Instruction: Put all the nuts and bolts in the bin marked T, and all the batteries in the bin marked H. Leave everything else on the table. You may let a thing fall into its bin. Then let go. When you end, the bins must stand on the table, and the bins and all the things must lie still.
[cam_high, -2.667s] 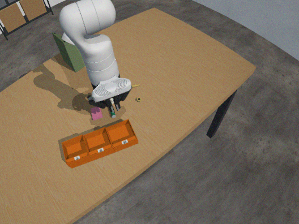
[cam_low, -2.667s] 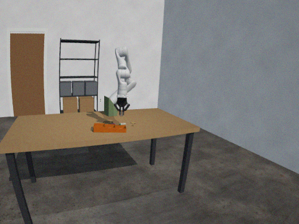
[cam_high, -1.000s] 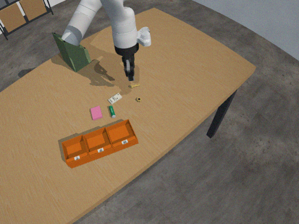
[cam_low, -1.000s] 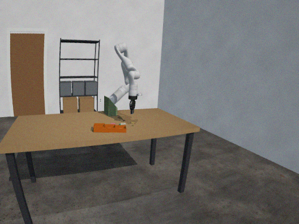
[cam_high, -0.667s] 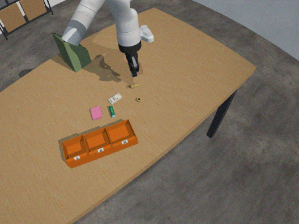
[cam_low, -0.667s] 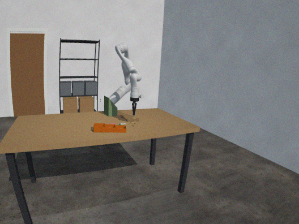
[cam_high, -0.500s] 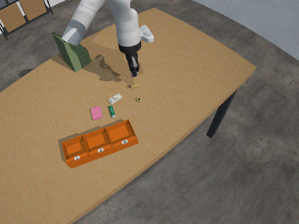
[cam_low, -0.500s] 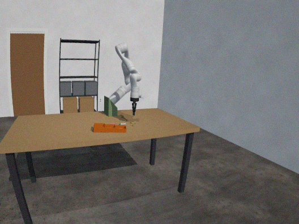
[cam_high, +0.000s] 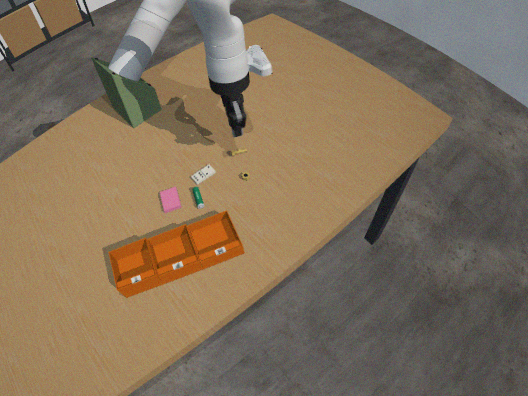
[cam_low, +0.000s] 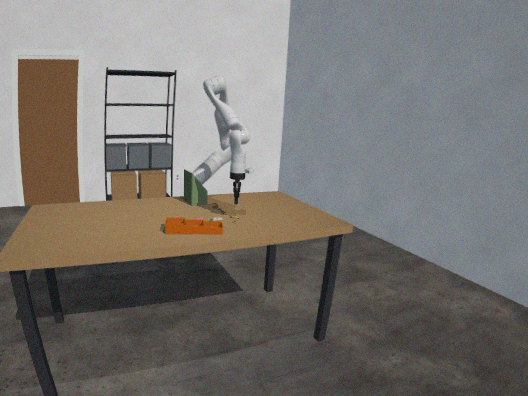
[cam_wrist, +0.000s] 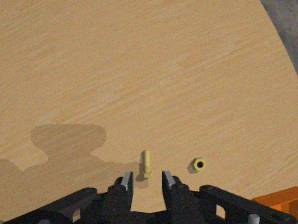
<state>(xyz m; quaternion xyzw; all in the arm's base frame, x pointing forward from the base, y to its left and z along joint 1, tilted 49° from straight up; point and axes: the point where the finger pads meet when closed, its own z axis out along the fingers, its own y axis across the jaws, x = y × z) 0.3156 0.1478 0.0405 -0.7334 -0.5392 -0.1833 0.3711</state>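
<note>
Right now my hand is 10 mm to the left of the brass bolt and 90 mm above it. Round my hand: brass nut (70 mm ahead, 30 mm to the right, 90 mm below); then green battery (50 mm ahead, 140 mm to the right, 90 mm below); then white domino (100 mm to the right, 90 mm below).
</note>
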